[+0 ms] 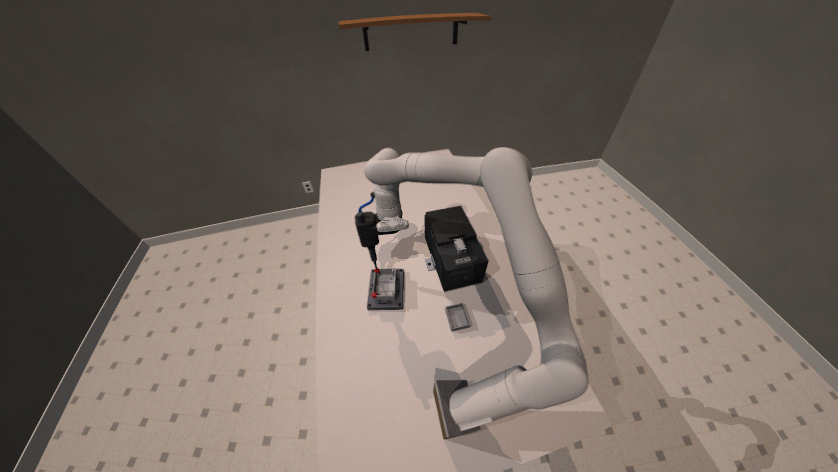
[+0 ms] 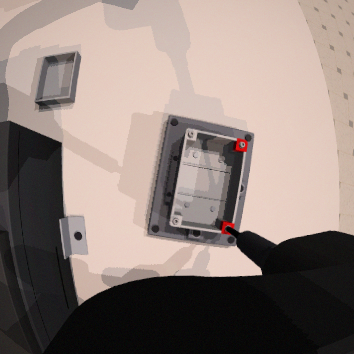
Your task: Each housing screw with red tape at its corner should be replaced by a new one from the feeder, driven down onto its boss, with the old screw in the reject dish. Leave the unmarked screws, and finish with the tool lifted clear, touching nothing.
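Places are measured from the arm's base along level axes (x left, y back, z up), in metres.
Pixels of known places: hand, its tool point: [image 1: 376, 269] [image 2: 227, 228]; arm's base, origin of its link: [image 1: 461, 409].
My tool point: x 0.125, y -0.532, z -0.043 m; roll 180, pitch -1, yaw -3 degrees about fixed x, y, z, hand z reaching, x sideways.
Ahead of a thing's pixels: the offset from my tool point to its top centre. "spot": to the spot under its first point. Level surfaces: height alone.
The grey housing @[dx -0.018, dy +0.060, dz -0.001 m] [image 1: 385, 285] [image 2: 204, 182] stands upright on a dark base plate @[spot: dx -0.061, dy +0.119, dz -0.042 m] [image 1: 400, 297] [image 2: 161, 210]. Red tape @[dx +0.027, dy +0.102, dz -0.001 m] [image 1: 374, 294] [image 2: 237, 149] marks one corner, where a screw head @[spot: dx +0.029, dy +0.102, dz +0.001 m] [image 2: 242, 144] shows. A second red tape @[spot: dx -0.003, dy +0.002, dz +0.003 m] [image 1: 377, 270] [image 2: 224, 226] marks the corner under the bit. My screwdriver @[dx -0.001, dy +0.000, dz +0.064 m] [image 1: 375, 267] [image 2: 230, 230] has its tip at this second corner, touching or very close; the tip hides any screw there. Unmarked screws @[dx -0.035, dy +0.120, dz +0.003 m] [image 2: 190, 134] @[dx -0.064, dy +0.018, dz +0.003 m] [image 2: 175, 221] sit in the other two corners. The reject dish @[dx -0.233, dy +0.249, dz -0.038 m] [image 1: 459, 328] [image 2: 75, 82] shows no screw that I can make out.
The black feeder @[dx -0.308, dy +0.000, dz +0.112 m] [image 1: 463, 269] [image 2: 37, 200] stands beside the housing, with a small light tab @[spot: dx -0.217, dy -0.004, dz -0.055 m] [image 1: 430, 263] [image 2: 71, 242] with a dark hole on the side facing the housing. My arm's base [image 1: 448, 404] stands on the table @[dz -0.061 m] [image 1: 351, 375], beyond the dish.
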